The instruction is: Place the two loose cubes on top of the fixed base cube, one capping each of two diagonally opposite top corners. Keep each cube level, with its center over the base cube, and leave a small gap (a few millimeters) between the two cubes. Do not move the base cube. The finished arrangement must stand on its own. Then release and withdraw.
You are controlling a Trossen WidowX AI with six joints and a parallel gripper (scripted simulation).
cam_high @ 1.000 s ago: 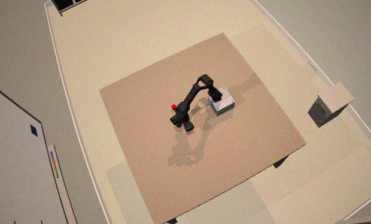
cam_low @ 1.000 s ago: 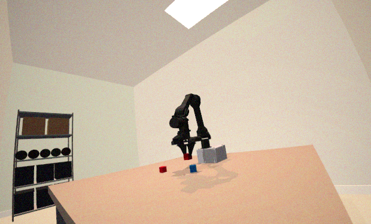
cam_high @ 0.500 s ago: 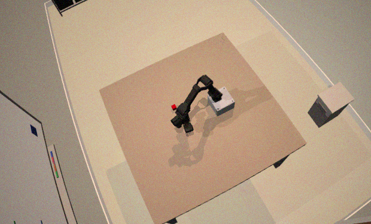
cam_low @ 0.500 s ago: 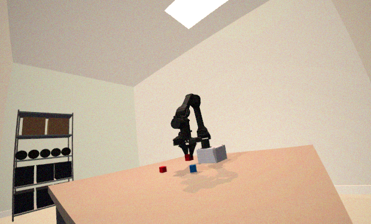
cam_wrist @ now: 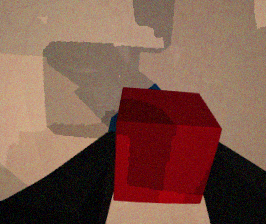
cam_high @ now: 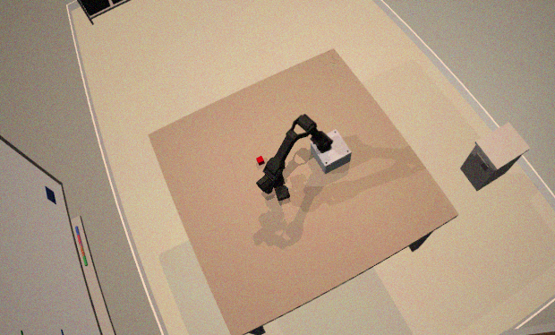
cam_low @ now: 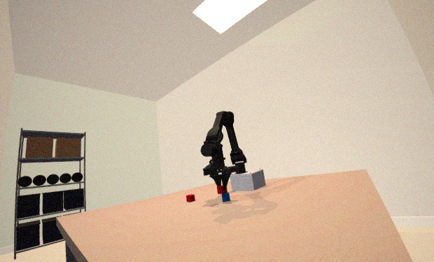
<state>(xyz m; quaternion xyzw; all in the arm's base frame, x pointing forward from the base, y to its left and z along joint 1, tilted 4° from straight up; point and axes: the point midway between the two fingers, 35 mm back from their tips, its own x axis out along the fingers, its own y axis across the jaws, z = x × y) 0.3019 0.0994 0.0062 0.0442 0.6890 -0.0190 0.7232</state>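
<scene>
Now: the blue base cube 40 mm below my gripper tip and 20 mm behind it. The rest, counted from my gripper tip: red cube: 220 mm to the right, 40 mm below, 30 mm ahead.
</scene>
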